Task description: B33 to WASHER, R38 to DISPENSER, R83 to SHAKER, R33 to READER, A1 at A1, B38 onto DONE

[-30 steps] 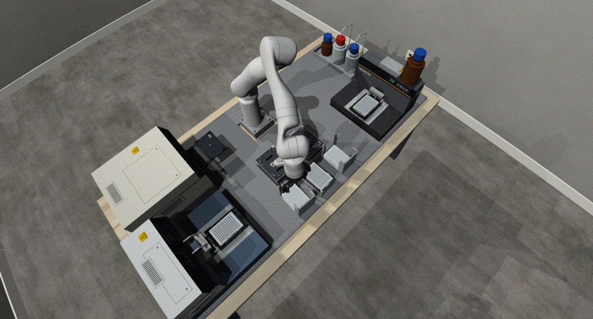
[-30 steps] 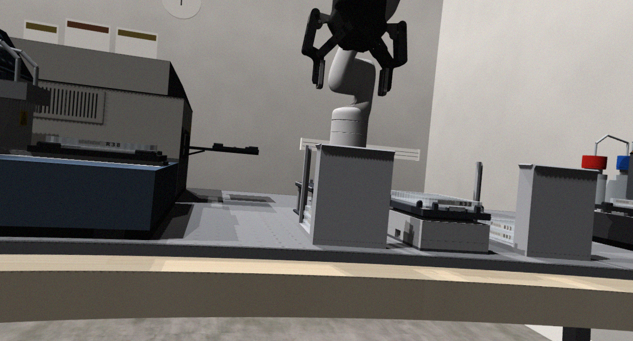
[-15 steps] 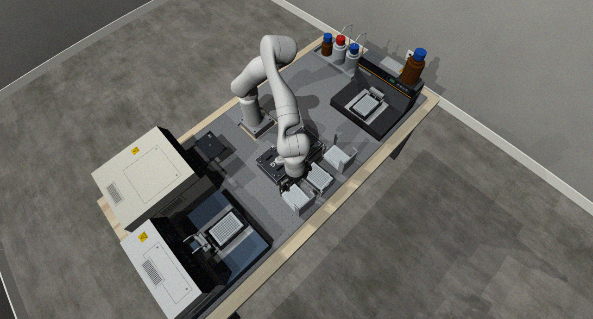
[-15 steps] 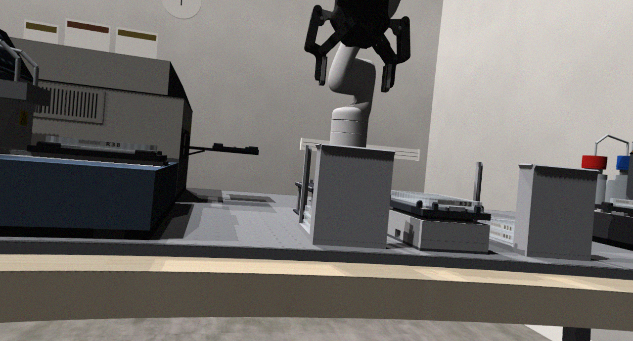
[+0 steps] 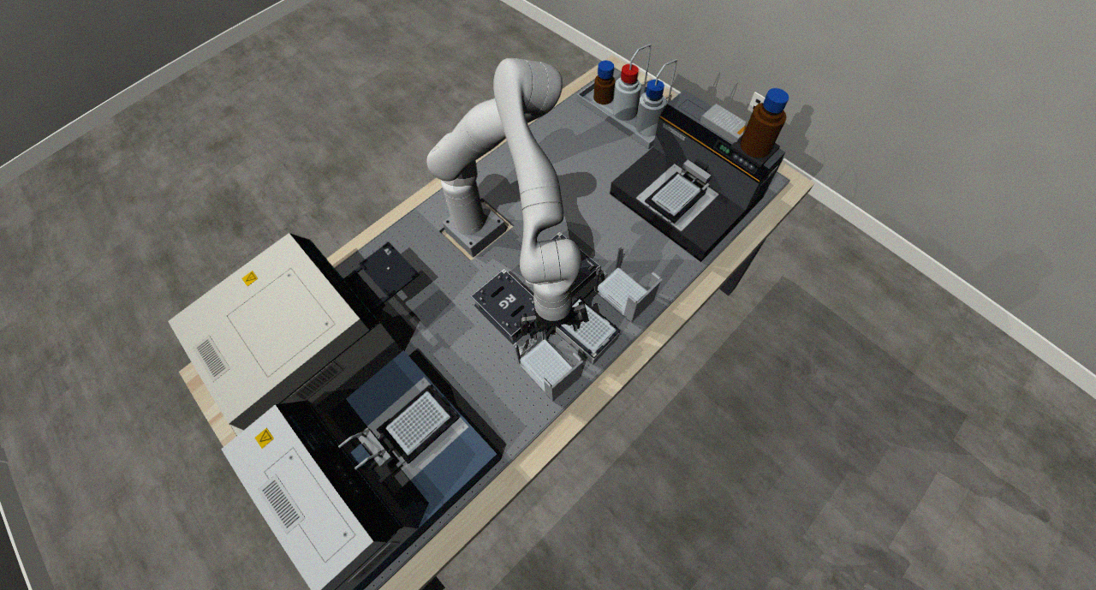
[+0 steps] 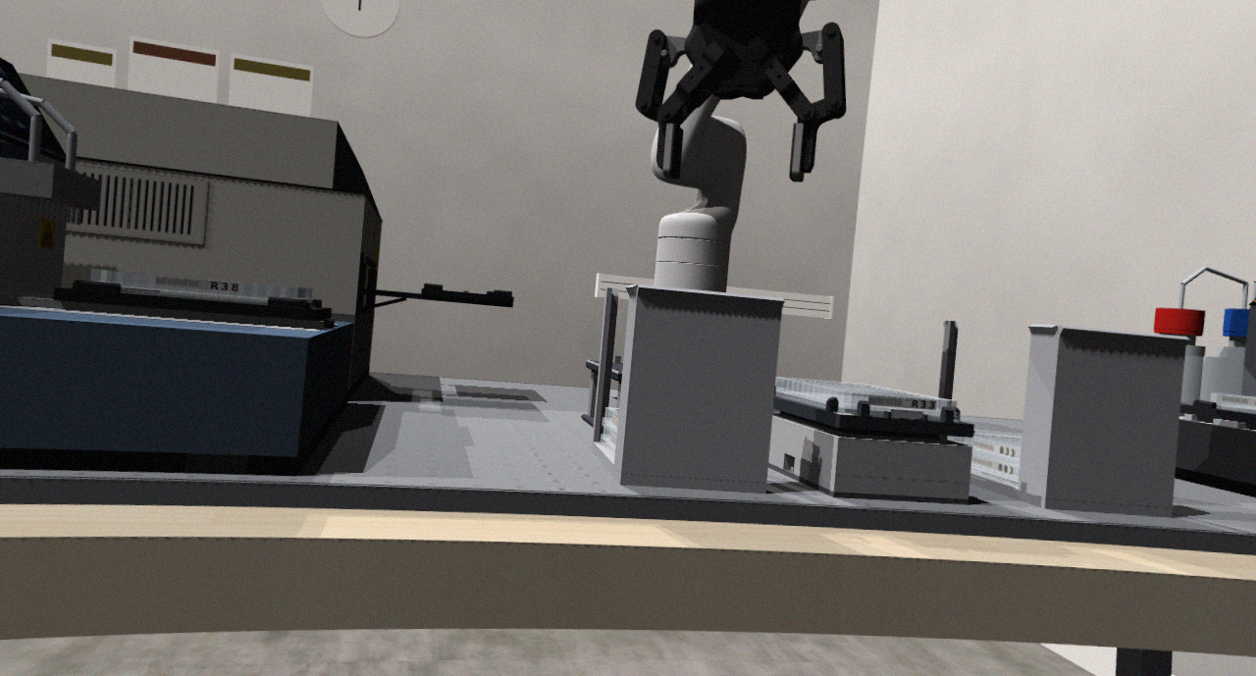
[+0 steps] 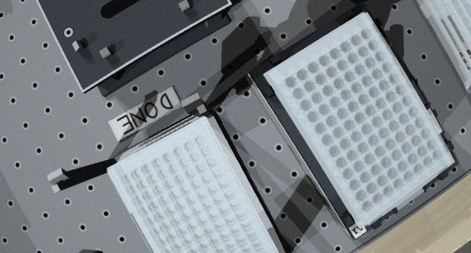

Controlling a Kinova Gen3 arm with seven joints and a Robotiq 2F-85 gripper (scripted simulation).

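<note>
The plate R33 is 11 cm to the left of my hand and 16 cm below it. From my hand the other things lie so: RG nest (20 cm behind, 2 cm to the left, 16 cm below); then plate B38 (3 cm to the right, 19 cm below); then plate B33 (27 cm to the left, 19 cm below).
</note>
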